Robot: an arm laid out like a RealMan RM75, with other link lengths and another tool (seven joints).
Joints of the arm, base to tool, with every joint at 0 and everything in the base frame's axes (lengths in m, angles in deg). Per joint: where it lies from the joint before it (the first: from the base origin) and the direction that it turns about. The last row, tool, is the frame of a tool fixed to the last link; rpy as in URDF.
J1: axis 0 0 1 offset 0 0 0.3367
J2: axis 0 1 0 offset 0 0 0
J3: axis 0 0 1 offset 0 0 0.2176
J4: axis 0 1 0 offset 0 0 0
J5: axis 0 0 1 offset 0 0 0.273
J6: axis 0 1 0 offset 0 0 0
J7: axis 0 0 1 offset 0 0 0.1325
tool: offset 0.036 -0.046 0.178 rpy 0 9.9 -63.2
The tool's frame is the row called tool.
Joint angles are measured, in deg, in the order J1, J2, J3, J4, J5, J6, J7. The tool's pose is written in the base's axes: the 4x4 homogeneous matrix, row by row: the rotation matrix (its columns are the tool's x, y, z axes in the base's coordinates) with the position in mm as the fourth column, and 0 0 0 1 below. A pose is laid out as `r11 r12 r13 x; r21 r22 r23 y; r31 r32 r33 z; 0 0 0 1`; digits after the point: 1 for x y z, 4 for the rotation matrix.
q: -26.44 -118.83 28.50 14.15 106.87 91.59 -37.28
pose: -0.0458 0.8091 0.5858 -195.4; 0.6699 -0.4102 0.6189 422.0; 0.7410 0.4208 -0.5233 -2.6; 0 0 0 1
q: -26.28 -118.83 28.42 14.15 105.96 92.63 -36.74
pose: -0.0508 0.7975 0.6011 -191.5; 0.6586 -0.4258 0.6205 421.2; 0.7508 0.4274 -0.5036 3.7; 0 0 0 1
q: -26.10 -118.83 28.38 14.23 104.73 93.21 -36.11
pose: -0.0563 0.7903 0.6102 -189.4; 0.6411 -0.4399 0.6289 422.5; 0.7654 0.4266 -0.4819 11.0; 0 0 0 1
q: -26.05 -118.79 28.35 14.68 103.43 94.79 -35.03
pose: -0.0501 0.7715 0.6342 -182.3; 0.6189 -0.4744 0.6261 421.9; 0.7839 0.4239 -0.4537 22.1; 0 0 0 1
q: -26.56 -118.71 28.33 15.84 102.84 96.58 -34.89
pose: -0.0331 0.7483 0.6626 -171.5; 0.6069 -0.5117 0.6082 422.1; 0.7941 0.4222 -0.4372 32.7; 0 0 0 1
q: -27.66 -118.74 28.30 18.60 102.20 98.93 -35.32
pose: 0.0029 0.7127 0.7014 -153.8; 0.5882 -0.5685 0.5752 424.5; 0.8087 0.4109 -0.4208 49.2; 0 0 0 1
